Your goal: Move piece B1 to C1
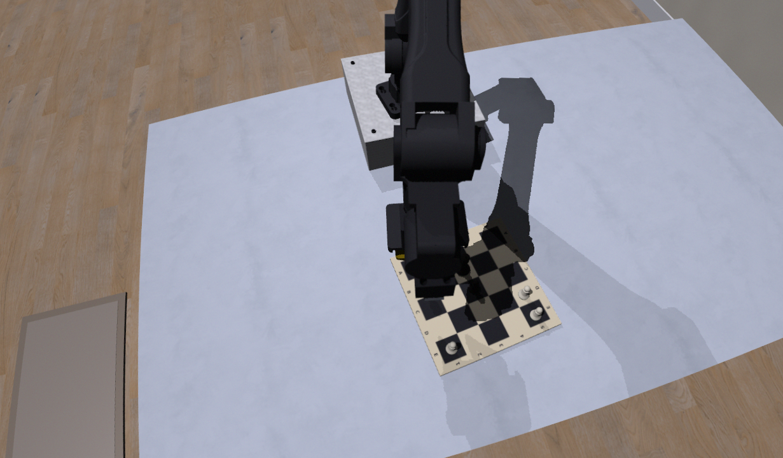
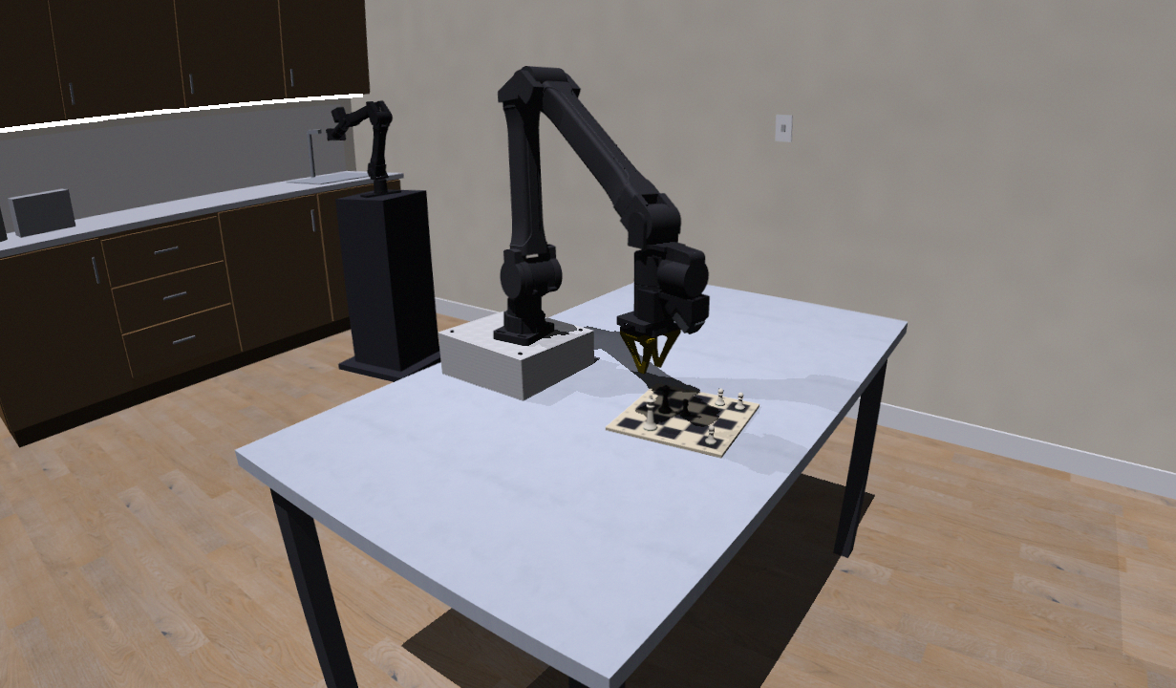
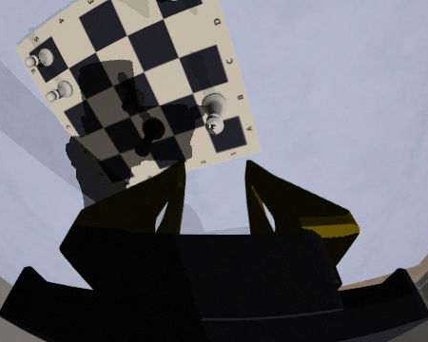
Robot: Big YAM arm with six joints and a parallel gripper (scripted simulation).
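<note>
The tall white piece is 9 cm below my hand. The rest, counted from my hand: black piece: 9 cm below, 7 cm to the left; then chessboard: 12 cm below, 7 cm to the left, 5 cm ahead.
</note>
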